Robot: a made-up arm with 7 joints. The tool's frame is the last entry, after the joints.
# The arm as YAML. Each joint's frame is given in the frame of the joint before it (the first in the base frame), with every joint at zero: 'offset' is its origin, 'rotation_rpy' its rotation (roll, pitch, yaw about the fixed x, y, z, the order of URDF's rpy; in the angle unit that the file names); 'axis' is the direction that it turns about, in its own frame. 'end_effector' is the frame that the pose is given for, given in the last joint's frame.
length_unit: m
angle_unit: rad
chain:
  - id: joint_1
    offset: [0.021, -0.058, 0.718]
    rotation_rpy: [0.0, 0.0, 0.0]
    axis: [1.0, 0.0, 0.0]
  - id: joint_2
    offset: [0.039, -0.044, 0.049]
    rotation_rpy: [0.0, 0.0, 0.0]
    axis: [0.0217, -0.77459, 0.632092]
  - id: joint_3
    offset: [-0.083, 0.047, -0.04]
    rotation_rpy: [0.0, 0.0, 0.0]
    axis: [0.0, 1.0, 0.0]
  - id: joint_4
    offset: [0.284, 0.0, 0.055]
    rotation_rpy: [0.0, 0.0, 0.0]
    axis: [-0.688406, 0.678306, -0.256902]
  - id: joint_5
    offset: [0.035, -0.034, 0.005]
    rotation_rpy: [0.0, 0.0, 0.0]
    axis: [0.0, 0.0, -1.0]
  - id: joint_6
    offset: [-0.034, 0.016, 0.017]
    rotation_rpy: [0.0, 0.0, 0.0]
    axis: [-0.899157, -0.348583, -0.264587]
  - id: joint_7
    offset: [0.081, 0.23, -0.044]
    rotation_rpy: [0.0, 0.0, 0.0]
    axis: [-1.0, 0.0, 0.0]
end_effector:
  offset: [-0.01, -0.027, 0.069]
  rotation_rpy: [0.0, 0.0, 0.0]
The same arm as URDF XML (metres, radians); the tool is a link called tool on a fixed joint. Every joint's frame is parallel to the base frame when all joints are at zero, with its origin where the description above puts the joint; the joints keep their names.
<robot name="arm">
  <joint name="joint_1" type="continuous">
    <parent link="base_link"/>
    <child link="link1"/>
    <origin xyz="0.021 -0.058 0.718"/>
    <axis xyz="1 0 0"/>
  </joint>
  <joint name="joint_2" type="continuous">
    <parent link="link1"/>
    <child link="link2"/>
    <origin xyz="0.039 -0.044 0.049"/>
    <axis xyz="0.0217 -0.77459 0.632092"/>
  </joint>
  <joint name="joint_3" type="continuous">
    <parent link="link2"/>
    <child link="link3"/>
    <origin xyz="-0.083 0.047 -0.04"/>
    <axis xyz="0 1 0"/>
  </joint>
  <joint name="joint_4" type="continuous">
    <parent link="link3"/>
    <child link="link4"/>
    <origin xyz="0.284 0 0.055"/>
    <axis xyz="-0.688406 0.678306 -0.256902"/>
  </joint>
  <joint name="joint_5" type="continuous">
    <parent link="link4"/>
    <child link="link5"/>
    <origin xyz="0.035 -0.034 0.005"/>
    <axis xyz="0 0 -1"/>
  </joint>
  <joint name="joint_6" type="continuous">
    <parent link="link5"/>
    <child link="link6"/>
    <origin xyz="-0.034 0.016 0.017"/>
    <axis xyz="-0.899157 -0.348583 -0.264587"/>
  </joint>
  <joint name="joint_7" type="continuous">
    <parent link="link6"/>
    <child link="link7"/>
    <origin xyz="0.081 0.23 -0.044"/>
    <axis xyz="-1 0 0"/>
  </joint>
  <joint name="tool_joint" type="fixed">
    <parent link="link7"/>
    <child link="tool"/>
    <origin xyz="-0.01 -0.027 0.069"/>
  </joint>
  <link name="base_link"/>
  <link name="link1"/>
  <link name="link2"/>
  <link name="link3"/>
  <link name="link4"/>
  <link name="link5"/>
  <link name="link6"/>
  <link name="link7"/>
  <link name="tool"/>
</robot>

